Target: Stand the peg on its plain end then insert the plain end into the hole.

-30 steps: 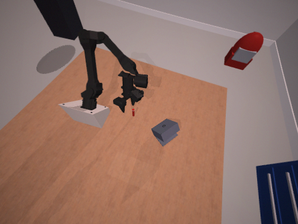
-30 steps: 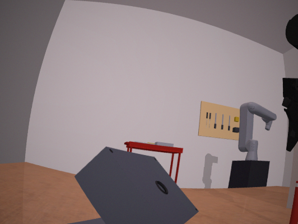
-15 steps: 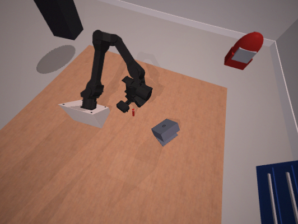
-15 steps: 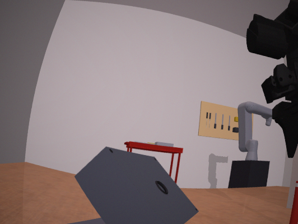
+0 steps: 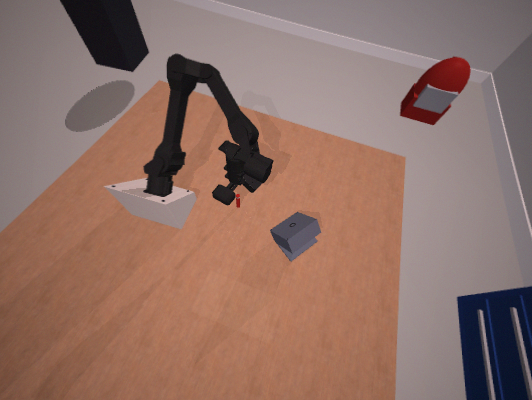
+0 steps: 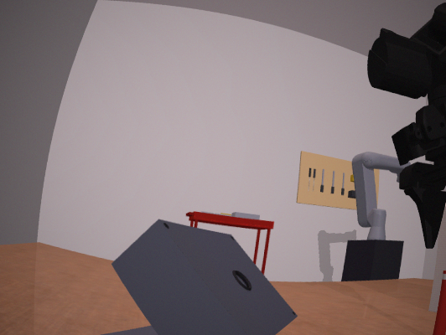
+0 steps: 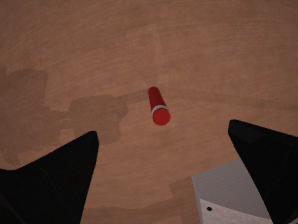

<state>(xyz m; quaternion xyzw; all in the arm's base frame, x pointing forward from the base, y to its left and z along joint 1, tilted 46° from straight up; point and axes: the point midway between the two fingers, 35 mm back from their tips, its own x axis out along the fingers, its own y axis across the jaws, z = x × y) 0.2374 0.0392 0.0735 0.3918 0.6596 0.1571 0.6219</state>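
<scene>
Now: gripper tip 5 cm above the red peg. Also, from my gripper tip: grey sloped panel 22 cm ahead, 8 cm to the right, 5 cm below.
</scene>
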